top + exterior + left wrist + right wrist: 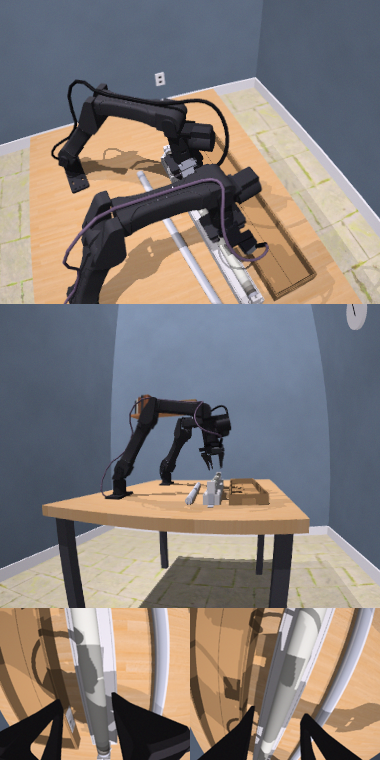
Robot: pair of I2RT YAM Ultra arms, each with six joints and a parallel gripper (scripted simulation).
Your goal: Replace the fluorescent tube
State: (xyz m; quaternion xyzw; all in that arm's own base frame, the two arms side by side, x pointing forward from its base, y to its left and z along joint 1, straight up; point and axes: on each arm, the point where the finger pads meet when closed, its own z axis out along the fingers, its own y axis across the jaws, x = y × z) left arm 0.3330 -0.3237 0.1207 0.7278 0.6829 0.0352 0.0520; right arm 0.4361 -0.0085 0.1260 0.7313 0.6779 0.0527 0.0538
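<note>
My left gripper is now 2 cm short of the old fluorescent tube, 12 cm to the left of it and 5 cm above it. Also, from my left hand: light fixture (2 cm ahead, 12 cm to the right, 7 cm below); LED tube (8 cm behind, 13 cm to the right, 11 cm below); brown carton (15 cm ahead, 9 cm to the right, 10 cm below).
Now: the old fluorescent tube 20 mm behind my right hand, 120 mm to the left of it and 60 mm below it. Also, from my right hand: light fixture: 20 mm behind, 120 mm to the left, 70 mm below; LED tube: 120 mm behind, 100 mm to the left, 110 mm below; lampholder: 20 mm ahead, 180 mm to the right, 60 mm below.
</note>
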